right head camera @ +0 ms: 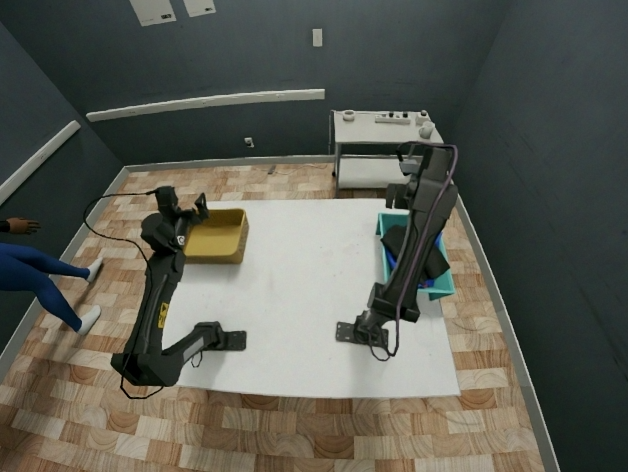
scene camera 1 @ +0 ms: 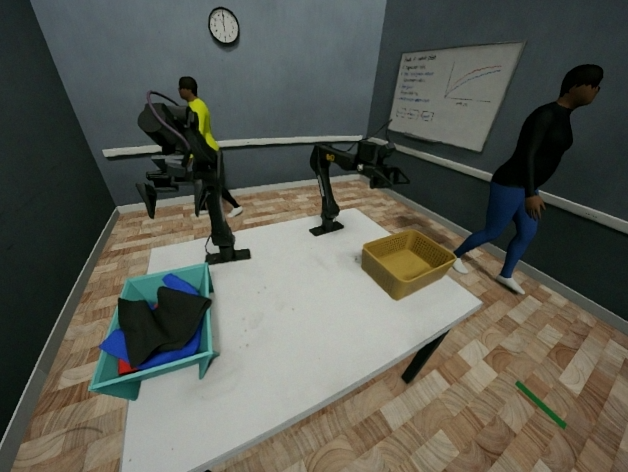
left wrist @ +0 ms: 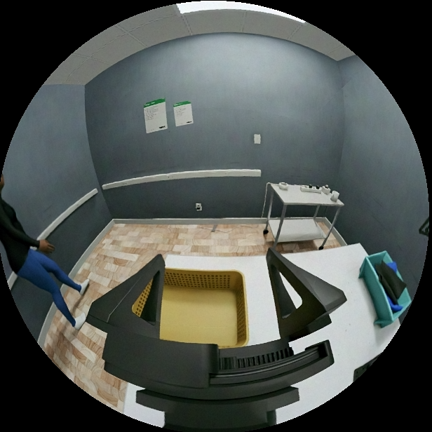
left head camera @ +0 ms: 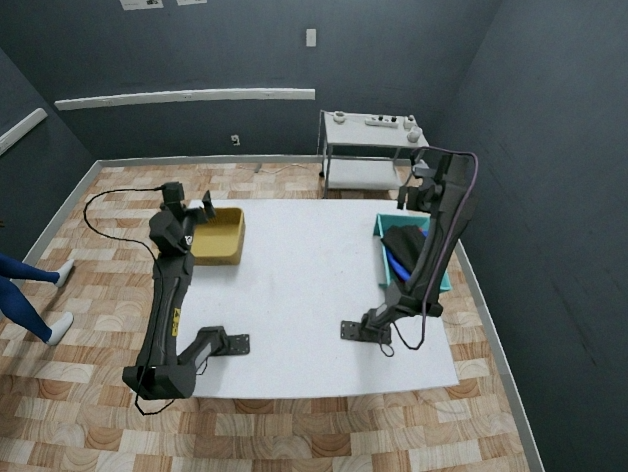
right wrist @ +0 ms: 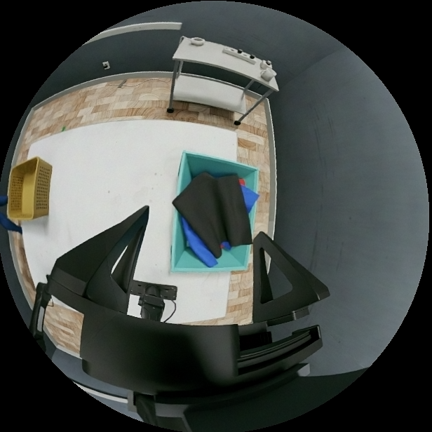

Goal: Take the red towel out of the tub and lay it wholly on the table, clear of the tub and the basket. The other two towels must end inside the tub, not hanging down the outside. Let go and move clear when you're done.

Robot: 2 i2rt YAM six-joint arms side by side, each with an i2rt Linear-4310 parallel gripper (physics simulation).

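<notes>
The teal tub (left head camera: 403, 219) (scene camera 1: 101, 384) (right wrist: 195, 162) stands at the table's side. A black towel (left head camera: 403, 246) (scene camera 1: 159, 324) (right wrist: 215, 205) lies on top in it, one corner reaching the left rim in the right wrist view. A blue towel (left head camera: 398, 266) (scene camera 1: 115, 345) (right wrist: 200, 250) lies beneath, one corner over the right rim there. Small parts of the red towel (scene camera 1: 125, 367) (right wrist: 242, 182) show under both; the rest is hidden. My right gripper (scene camera 1: 175, 213) (right wrist: 207, 224) is open and empty, high above the tub. My left gripper (left wrist: 214, 256) is open and empty, above the basket.
The yellow basket (left head camera: 218, 256) (scene camera 1: 395, 289) (left wrist: 205, 315) stands on the opposite side of the white table (left head camera: 304, 284) (scene camera 1: 304, 324). A white cart (left head camera: 365, 134) (right wrist: 215, 57) stands behind the table. A person in blue trousers (scene camera 1: 517, 203) is beside the basket's side.
</notes>
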